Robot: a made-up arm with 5 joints. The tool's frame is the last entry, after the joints. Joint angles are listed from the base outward. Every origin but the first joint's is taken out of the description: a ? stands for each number. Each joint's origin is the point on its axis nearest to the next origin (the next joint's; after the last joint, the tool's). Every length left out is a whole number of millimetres.
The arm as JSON. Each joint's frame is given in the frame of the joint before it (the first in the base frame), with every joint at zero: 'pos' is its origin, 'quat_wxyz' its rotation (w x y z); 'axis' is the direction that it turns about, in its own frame. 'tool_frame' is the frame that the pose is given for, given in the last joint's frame.
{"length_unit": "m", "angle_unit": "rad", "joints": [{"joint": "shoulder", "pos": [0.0, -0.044, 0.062], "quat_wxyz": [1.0, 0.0, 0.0, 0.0], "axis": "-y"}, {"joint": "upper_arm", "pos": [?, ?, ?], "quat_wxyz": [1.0, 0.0, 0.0, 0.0], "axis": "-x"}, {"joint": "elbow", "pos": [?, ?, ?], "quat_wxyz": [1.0, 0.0, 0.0, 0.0], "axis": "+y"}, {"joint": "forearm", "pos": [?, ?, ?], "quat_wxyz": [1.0, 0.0, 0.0, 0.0], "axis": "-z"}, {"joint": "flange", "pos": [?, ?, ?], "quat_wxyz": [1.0, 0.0, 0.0, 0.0], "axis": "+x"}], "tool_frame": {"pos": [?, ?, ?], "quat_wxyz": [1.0, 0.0, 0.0, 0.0]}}
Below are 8 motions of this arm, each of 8 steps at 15 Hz.
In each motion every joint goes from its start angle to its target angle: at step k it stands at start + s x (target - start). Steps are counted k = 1, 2, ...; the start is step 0. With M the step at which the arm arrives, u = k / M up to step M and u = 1 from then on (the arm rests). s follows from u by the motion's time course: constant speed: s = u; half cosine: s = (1 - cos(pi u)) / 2; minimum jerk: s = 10 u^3 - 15 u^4 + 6 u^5.
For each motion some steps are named. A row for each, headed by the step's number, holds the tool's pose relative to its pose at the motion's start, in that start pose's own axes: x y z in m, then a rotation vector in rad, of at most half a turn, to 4 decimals.
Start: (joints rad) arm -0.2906 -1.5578 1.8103 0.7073 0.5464
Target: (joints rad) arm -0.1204 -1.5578 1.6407 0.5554 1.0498
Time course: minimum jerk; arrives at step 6
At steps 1, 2, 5, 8:
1: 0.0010 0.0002 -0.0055 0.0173 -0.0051 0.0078
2: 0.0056 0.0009 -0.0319 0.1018 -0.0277 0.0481
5: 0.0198 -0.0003 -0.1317 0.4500 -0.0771 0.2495
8: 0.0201 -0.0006 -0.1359 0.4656 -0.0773 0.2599

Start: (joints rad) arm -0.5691 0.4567 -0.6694 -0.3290 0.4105
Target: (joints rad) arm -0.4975 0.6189 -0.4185 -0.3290 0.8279
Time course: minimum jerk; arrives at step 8
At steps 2, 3, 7, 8:
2: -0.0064 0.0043 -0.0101 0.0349 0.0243 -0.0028
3: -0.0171 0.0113 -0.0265 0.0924 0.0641 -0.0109
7: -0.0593 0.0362 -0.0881 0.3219 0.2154 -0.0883
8: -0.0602 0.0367 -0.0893 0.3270 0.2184 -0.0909

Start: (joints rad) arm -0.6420 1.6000 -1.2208 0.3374 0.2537
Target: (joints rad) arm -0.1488 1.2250 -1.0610 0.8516 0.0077
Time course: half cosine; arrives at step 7
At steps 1, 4, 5, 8:
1: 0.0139 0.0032 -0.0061 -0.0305 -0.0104 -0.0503
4: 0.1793 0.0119 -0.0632 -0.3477 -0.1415 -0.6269
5: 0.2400 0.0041 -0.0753 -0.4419 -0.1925 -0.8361
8: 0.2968 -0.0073 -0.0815 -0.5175 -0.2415 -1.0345

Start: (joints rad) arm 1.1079 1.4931 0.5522 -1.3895 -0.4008
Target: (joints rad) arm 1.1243 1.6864 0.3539 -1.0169 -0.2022
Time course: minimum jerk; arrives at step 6
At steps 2, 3, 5, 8:
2: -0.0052 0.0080 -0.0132 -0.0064 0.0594 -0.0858
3: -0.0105 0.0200 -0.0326 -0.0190 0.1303 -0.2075
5: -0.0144 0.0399 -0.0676 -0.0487 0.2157 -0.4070
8: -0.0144 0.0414 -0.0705 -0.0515 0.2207 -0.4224

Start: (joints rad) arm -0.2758 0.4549 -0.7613 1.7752 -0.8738
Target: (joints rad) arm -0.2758 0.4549 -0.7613 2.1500 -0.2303
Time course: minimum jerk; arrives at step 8
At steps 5, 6, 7, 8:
5: -0.0141 0.0895 0.0058 0.4635 0.1638 -0.2198
6: -0.0123 0.1111 0.0120 0.5714 0.1882 -0.2840
7: -0.0105 0.1220 0.0157 0.6259 0.1983 -0.3182
8: -0.0101 0.1239 0.0165 0.6358 0.2000 -0.3246

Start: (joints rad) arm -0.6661 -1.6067 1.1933 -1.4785 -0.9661
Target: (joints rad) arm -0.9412 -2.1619 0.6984 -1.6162 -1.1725
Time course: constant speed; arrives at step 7
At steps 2, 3, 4, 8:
2: -0.0078 -0.0554 0.1124 -0.1984 -0.2062 -0.0451
3: -0.0225 -0.0808 0.1699 -0.3031 -0.3042 -0.0794
4: -0.0445 -0.1037 0.2272 -0.4111 -0.3981 -0.1212
8: -0.1517 -0.1508 0.3890 -0.7521 -0.6511 -0.2896

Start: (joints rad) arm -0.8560 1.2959 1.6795 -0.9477 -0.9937
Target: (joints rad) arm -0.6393 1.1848 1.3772 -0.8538 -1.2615
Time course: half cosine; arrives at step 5
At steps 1, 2, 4, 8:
1: -0.0066 -0.0056 0.0120 -0.0425 -0.0219 -0.0282
2: -0.0269 -0.0187 0.0433 -0.1522 -0.0750 -0.1079
4: -0.0871 -0.0374 0.1097 -0.3862 -0.1679 -0.3160
8: -0.0992 -0.0389 0.1202 -0.4243 -0.1798 -0.3554

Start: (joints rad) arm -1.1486 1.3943 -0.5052 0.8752 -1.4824
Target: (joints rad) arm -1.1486 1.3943 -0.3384 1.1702 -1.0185
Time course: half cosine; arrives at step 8
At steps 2, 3, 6, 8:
2: -0.0014 0.0091 0.0032 0.0488 0.0447 0.0099
3: -0.0035 0.0194 0.0072 0.1021 0.0949 0.0163
6: -0.0118 0.0567 0.0253 0.2735 0.2636 0.0029
8: -0.0140 0.0673 0.0312 0.3174 0.3078 -0.0099

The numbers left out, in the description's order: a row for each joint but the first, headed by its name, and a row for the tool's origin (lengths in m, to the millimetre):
upper_arm: -0.001 0.0 0.204
elbow: 0.0 0.565 0.0
forearm: 0.08 0.0 0.119
flange: -0.099 0.054 0.0
tool: 0.0 -0.07 -0.141

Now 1 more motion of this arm.
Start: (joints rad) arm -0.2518 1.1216 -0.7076 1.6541 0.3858
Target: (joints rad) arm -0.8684 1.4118 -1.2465 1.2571 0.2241
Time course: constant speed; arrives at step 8
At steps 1, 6, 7, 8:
1: -0.0071 -0.0406 0.0241 0.0137 0.0671 0.1087
6: 0.0342 -0.2372 0.1632 0.1434 0.4231 0.6289
7: 0.0577 -0.2719 0.1908 0.1846 0.4967 0.7249
8: 0.0858 -0.3041 0.2169 0.2319 0.5705 0.8168

